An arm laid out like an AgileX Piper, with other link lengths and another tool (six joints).
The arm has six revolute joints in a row. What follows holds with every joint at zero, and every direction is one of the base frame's. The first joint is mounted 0.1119 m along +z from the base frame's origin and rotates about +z. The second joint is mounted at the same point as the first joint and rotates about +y. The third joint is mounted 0.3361 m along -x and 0.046 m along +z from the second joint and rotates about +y. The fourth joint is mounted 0.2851 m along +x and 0.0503 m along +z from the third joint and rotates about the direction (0.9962, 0, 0.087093). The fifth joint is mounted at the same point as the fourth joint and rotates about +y. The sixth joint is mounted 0.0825 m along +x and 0.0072 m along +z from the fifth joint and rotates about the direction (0.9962, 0, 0.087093). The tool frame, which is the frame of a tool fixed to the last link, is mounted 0.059 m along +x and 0.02 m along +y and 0.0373 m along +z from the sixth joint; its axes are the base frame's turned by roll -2.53, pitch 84.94 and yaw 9.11 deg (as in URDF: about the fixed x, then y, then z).
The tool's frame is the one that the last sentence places.
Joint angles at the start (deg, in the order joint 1, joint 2, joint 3, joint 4, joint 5, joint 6):
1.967, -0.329, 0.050, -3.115, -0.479, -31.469
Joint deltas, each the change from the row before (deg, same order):
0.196, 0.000, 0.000, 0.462, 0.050, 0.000
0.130, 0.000, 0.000, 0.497, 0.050, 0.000
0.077, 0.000, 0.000, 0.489, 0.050, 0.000
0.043, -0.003, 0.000, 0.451, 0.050, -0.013
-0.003, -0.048, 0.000, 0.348, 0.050, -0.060
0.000, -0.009, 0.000, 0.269, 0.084, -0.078
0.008, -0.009, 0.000, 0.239, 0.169, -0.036
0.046, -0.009, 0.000, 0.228, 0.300, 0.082
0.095, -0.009, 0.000, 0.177, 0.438, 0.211
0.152, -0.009, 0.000, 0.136, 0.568, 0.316
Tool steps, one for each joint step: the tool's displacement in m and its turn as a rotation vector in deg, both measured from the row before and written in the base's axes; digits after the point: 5 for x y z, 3 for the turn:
-0.00012, 0.00017, 0.00015, 0.458, 0.066, 0.236
-0.00008, 0.00006, 0.00017, 0.493, 0.069, 0.174
-0.00005, -0.00003, 0.00017, 0.485, 0.070, 0.120
-0.00003, -0.00006, 0.00014, 0.434, 0.065, 0.082
-0.00009, -0.00010, 0.00012, 0.287, 0.014, 0.022
0.00002, -0.00006, -0.00008, 0.187, 0.083, 0.016
0.00006, -0.00005, -0.00029, 0.195, 0.168, 0.025
0.00009, -0.00001, -0.00055, 0.296, 0.304, 0.073
0.00012, 0.00005, -0.00085, 0.367, 0.446, 0.129
0.00014, 0.00012, -0.00114, 0.424, 0.579, 0.190

